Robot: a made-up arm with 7 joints. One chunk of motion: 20 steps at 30 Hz.
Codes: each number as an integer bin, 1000 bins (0 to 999) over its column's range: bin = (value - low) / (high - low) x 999, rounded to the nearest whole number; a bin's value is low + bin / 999 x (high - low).
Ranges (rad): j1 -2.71..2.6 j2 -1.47..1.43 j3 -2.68..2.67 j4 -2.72..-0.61 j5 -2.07..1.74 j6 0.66..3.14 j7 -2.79..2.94
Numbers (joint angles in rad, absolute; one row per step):
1: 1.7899 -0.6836 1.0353 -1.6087 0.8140 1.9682 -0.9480
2: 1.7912 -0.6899 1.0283 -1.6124 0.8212 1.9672 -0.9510
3: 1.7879 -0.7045 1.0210 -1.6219 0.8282 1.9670 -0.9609
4: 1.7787 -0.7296 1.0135 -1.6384 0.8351 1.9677 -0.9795
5: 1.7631 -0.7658 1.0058 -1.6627 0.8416 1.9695 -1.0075
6: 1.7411 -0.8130 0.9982 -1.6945 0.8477 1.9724 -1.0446
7: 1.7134 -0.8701 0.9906 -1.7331 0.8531 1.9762 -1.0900
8: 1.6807 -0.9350 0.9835 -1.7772 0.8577 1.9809 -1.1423
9: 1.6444 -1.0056 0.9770 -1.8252 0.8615 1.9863 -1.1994
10: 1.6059 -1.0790 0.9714 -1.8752 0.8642 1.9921 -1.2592
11: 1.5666 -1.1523 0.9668 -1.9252 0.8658 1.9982 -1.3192
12: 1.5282 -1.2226 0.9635 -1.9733 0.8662 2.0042 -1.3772
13: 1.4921 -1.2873 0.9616 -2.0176 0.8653 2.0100 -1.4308
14: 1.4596 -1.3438 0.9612 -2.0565 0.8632 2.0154 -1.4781
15: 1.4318 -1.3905 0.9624 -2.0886 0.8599 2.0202 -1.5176
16: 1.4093 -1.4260 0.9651 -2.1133 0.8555 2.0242 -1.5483
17: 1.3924 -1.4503 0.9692 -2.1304 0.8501 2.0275 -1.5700
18: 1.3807 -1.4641 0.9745 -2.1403 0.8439 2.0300 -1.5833
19: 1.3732 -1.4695 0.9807 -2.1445 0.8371 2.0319 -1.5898
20: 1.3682 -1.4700 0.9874 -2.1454 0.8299 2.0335 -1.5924
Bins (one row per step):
1: 847 271 694 526 756 527 321
2: 847 269 692 524 758 527 321
3: 846 264 691 520 760 526 319
4: 844 255 690 512 762 527 316
5: 842 243 688 501 763 527 311
6: 837 226 687 486 765 529 304
7: 832 207 685 467 766 530 296
8: 826 184 684 446 768 532 287
9: 819 160 683 424 769 534 277
10: 812 135 682 400 769 537 267
11: 805 109 681 376 770 539 256
12: 797 85 680 354 770 541 246
13: 791 63 680 333 770 544 237
14: 784 43 680 314 769 546 229
15: 779 27 680 299 768 548 222
16: 775 15 681 287 767 550 216
17: 772 7 681 279 766 551 213
18: 770 2 682 274 764 552 210
19: 768 0 684 272 762 553 209
20: 767 0 685 272 760 553 209

